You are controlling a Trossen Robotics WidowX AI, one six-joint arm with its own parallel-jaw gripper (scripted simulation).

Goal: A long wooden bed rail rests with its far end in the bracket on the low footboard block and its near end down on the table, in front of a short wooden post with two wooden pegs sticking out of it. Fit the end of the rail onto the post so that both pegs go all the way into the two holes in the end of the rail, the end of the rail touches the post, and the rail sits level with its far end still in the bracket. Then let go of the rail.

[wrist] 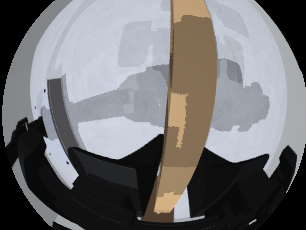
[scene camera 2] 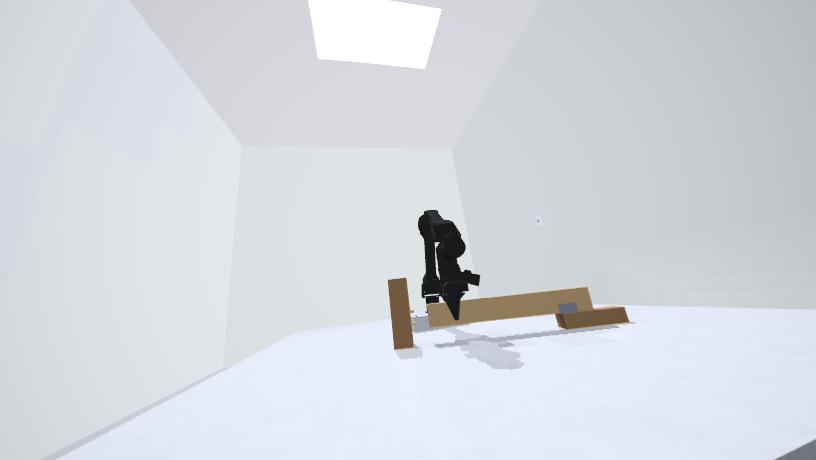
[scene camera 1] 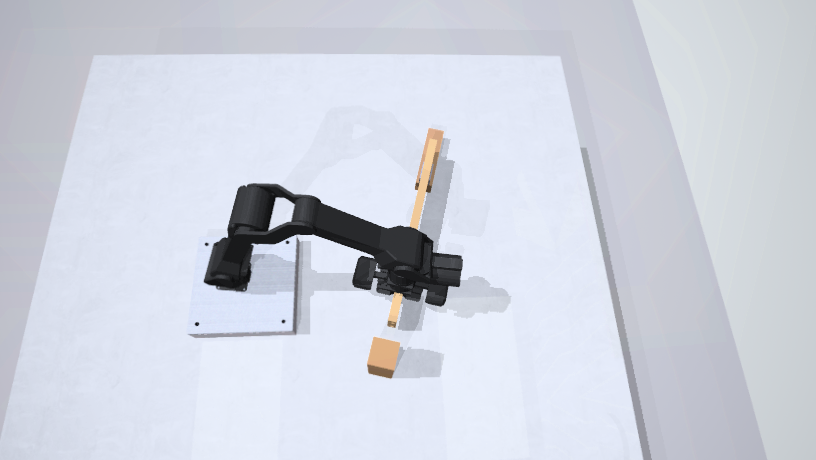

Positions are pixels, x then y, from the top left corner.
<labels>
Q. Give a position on a wooden rail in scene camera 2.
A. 543,303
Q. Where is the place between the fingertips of the gripper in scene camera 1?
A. At 399,291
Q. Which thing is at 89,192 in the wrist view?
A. The gripper.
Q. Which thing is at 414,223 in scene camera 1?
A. A wooden rail.
</labels>
